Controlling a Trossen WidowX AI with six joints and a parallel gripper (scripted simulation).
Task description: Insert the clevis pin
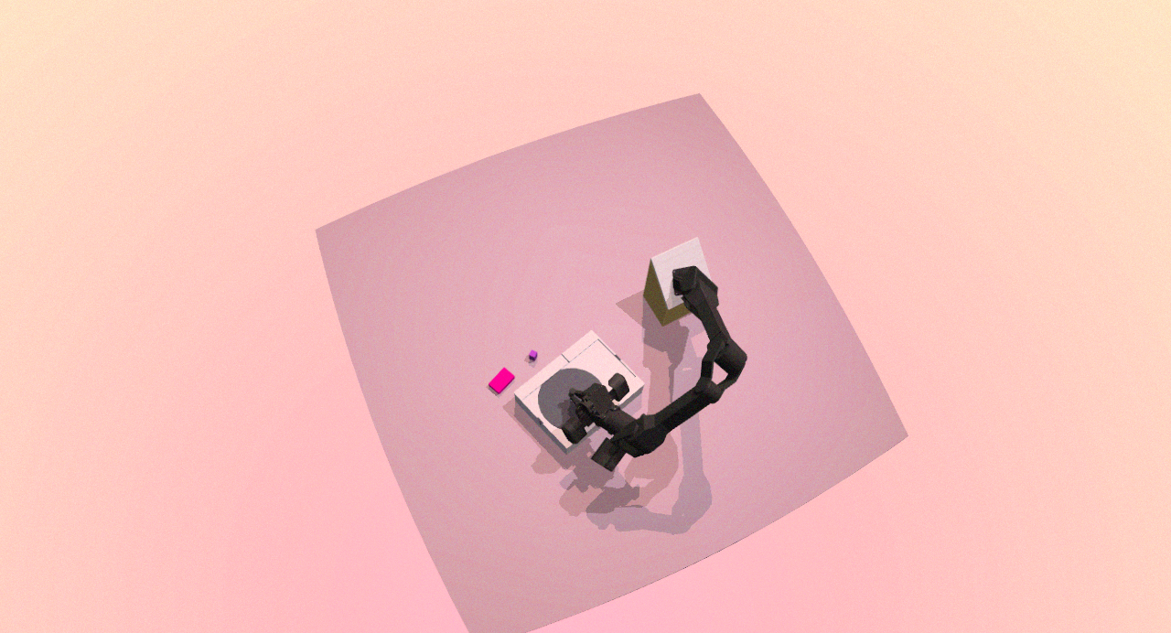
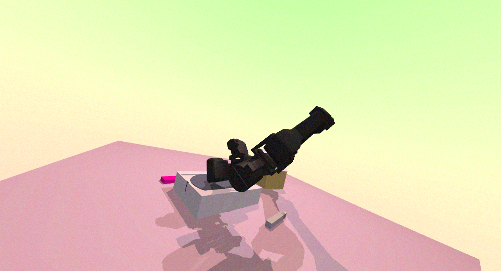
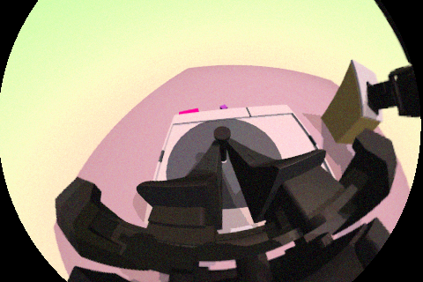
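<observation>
Now: the clevis pin 1 cm below my gripper tip. Round my gripper tip: steel tray (3 cm behind, 2 cm to the right, 5 cm below); purple cube (5 cm ahead, 15 cm to the right, 8 cm below); grey disc (3 cm below).
</observation>
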